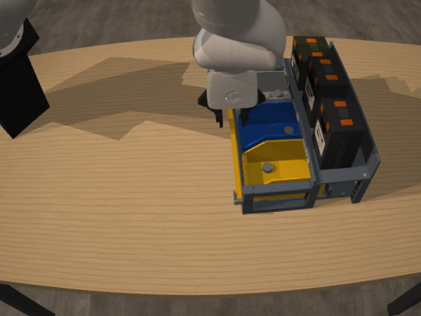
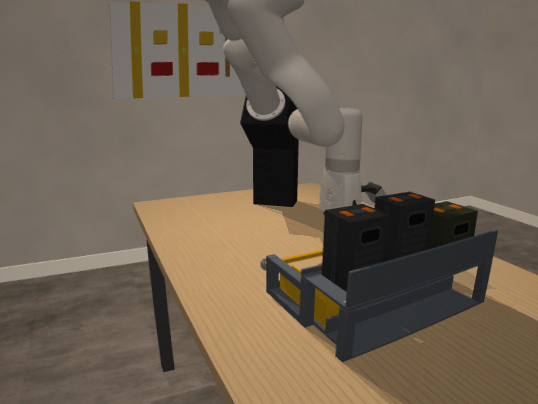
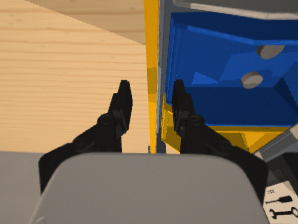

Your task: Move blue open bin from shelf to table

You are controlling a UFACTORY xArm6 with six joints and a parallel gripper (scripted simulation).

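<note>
My gripper is now 3 cm above the yellow rail. The rest, counted from my hand: yellow bin 8 cm ahead, 13 cm to the right, 5 cm below; blue open bin 10 cm ahead, 2 cm to the right, 5 cm below; grey bin 13 cm ahead, 9 cm to the left, 5 cm below.
</note>
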